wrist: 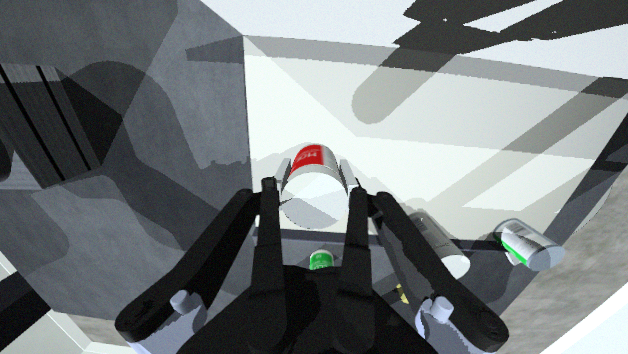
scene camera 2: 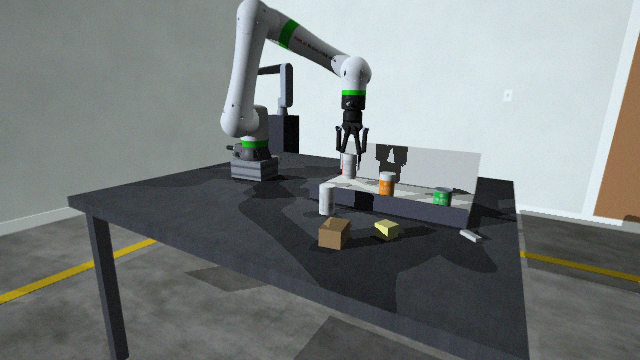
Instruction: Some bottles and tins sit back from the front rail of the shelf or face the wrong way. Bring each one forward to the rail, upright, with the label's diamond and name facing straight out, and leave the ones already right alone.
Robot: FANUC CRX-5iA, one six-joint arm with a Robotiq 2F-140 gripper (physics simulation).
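Places are measured from the arm's base along level axes (x ahead, y left, z up), in centimetres.
Where they show: gripper, fingertip midpoint: point(scene camera 2: 349, 169); arm's base, origin of the base link: point(scene camera 2: 255, 157).
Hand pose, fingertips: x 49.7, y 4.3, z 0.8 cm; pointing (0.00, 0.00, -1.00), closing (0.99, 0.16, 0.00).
Note:
Each offset is from my fingertips to the top centre of the thing. "*": to the spot under its first point.
My gripper point(scene camera 2: 350, 161) point(wrist: 315, 169) is shut on a white bottle {dx +0.1, dy -0.5, dz +6.6 cm} point(scene camera 2: 348, 167) point(wrist: 315, 197) at the shelf's left end. The bottle is upright; its red label shows on its far left side in the wrist view. Whether its base touches the shelf is unclear. An orange tin with a white lid {dx +20.3, dy -9.6, dz +3.3 cm} point(scene camera 2: 386, 184) point(wrist: 440, 245) and a green tin {dx +38.8, dy -7.9, dz +0.7 cm} point(scene camera 2: 442, 197) point(wrist: 531, 245) stand near the front rail point(scene camera 2: 417, 209), their labels facing scene camera 2. Another white bottle {* dx +7.3, dy -27.6, dz -4.7 cm} point(scene camera 2: 326, 200) stands on the table before the shelf; its green label {dx +6.0, dy -25.3, dz -2.3 cm} point(wrist: 321, 260) shows in the wrist view.
A brown box {dx +20.0, dy -42.2, dz -4.9 cm} point(scene camera 2: 334, 234) and a yellow block {dx +29.8, dy -30.2, dz -6.1 cm} point(scene camera 2: 386, 230) point(wrist: 402, 294) lie on the table before the shelf. A small white bar {dx +49.6, dy -16.1, dz -8.7 cm} point(scene camera 2: 470, 235) lies off its right front corner. The shelf's pale back panel {* dx +32.8, dy +17.8, dz +1.8 cm} point(scene camera 2: 445, 169) rises behind the tins.

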